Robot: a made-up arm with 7 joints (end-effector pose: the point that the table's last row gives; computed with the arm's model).
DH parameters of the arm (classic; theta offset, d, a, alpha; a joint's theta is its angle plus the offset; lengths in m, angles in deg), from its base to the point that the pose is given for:
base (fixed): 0 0.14 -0.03 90
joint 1: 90 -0.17 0.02 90
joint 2: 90 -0.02 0.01 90
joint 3: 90 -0.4 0.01 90
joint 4: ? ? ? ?
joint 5: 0 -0.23 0.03 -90
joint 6: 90 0 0.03 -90
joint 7: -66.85 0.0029 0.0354 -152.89
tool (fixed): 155.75 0.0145 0 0
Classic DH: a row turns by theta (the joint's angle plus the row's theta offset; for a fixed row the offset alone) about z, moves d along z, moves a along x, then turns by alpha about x.
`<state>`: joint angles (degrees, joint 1 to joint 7).
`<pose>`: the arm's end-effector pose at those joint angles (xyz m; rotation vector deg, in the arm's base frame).
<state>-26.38 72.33 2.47 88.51 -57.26 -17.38 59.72</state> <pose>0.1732 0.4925 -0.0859 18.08 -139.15 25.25</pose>
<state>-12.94 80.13 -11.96 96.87 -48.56 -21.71 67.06</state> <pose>0.1884 0.4475 -0.0442 6.38 -131.85 21.60</pose>
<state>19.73 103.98 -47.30 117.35 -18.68 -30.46 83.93</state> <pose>0.1129 0.3993 0.0753 2.29 -106.24 17.21</pose>
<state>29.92 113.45 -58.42 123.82 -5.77 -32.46 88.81</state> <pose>0.0667 0.3889 0.1142 6.73 -97.03 24.06</pose>
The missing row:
joint 4: 0 -0.02 0.03 -90
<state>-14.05 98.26 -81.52 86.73 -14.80 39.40 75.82</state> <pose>-0.0523 0.6015 -0.0839 95.65 -79.77 -18.52</pose>
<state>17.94 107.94 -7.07 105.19 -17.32 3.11 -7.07</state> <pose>0.1688 0.4131 0.3055 54.60 117.24 -39.74</pose>
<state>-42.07 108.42 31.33 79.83 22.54 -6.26 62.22</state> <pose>0.3496 0.4712 0.2183 24.94 -130.12 89.56</pose>
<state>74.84 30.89 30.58 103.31 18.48 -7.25 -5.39</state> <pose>0.1348 0.4653 0.2756 75.59 -34.55 -75.20</pose>
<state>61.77 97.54 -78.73 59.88 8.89 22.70 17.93</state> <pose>0.1722 0.7089 0.1206 -61.48 108.50 -48.80</pose>
